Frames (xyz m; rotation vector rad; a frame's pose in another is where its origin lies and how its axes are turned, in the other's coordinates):
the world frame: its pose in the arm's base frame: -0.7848 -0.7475 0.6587 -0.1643 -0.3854 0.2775
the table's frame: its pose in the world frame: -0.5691 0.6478 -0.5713 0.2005 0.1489 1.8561
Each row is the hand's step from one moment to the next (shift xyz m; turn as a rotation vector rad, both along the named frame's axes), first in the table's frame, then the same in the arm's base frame.
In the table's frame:
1: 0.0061 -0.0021 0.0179 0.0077 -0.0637 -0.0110
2: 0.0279 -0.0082 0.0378 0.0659 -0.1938 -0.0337
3: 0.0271 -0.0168 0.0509 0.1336 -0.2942 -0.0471
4: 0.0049 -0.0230 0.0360 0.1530 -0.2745 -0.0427
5: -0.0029 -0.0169 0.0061 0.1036 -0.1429 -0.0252
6: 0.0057 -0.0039 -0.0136 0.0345 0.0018 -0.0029
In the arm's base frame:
1: -0.0047 0.0092 0.0160 0.0520 0.0384 -0.0076
2: -0.0143 0.0338 0.0304 0.1371 0.1520 -0.0337
3: -0.0092 0.0399 0.0439 0.1905 0.2594 -0.0553
4: 0.0100 0.0223 0.0354 0.1633 0.2658 -0.0573
5: 0.0145 0.0076 0.0079 0.0736 0.1578 -0.0385
6: 0.0031 0.0045 -0.0142 -0.0182 0.0272 -0.0113

